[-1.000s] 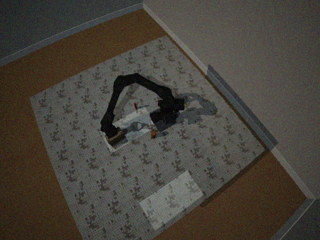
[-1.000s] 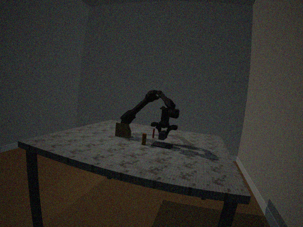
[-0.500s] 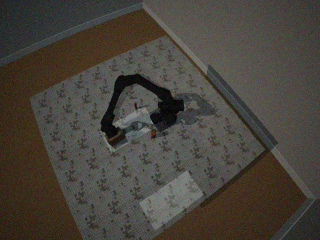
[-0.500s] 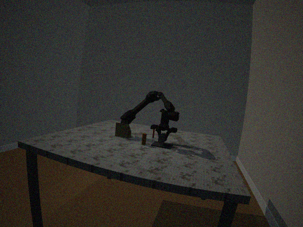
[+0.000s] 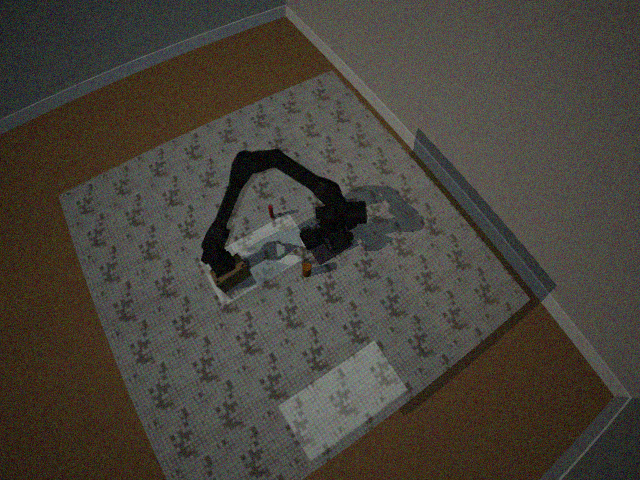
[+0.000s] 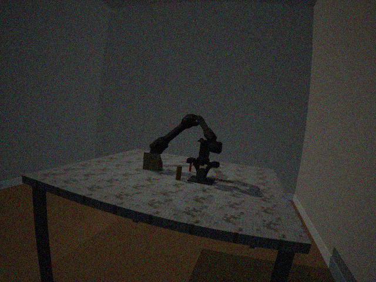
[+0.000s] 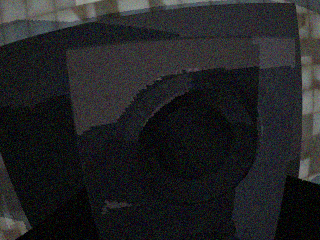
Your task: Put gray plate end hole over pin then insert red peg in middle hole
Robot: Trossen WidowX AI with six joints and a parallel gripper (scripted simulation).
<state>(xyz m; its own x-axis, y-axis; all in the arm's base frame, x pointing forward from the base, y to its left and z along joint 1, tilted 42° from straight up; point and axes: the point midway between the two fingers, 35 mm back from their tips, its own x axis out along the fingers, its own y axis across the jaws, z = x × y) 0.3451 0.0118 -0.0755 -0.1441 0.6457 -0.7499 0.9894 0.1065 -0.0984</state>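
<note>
Right now my gripper tip is 30 mm below the gray plate. Round my gripper tip: dark base (20 mm to the left, 20 mm below); then red peg (130 mm behind, 180 mm to the left, 20 mm above); then short orange cylinder (120 mm behind, 70 mm to the right, 20 mm above).
</note>
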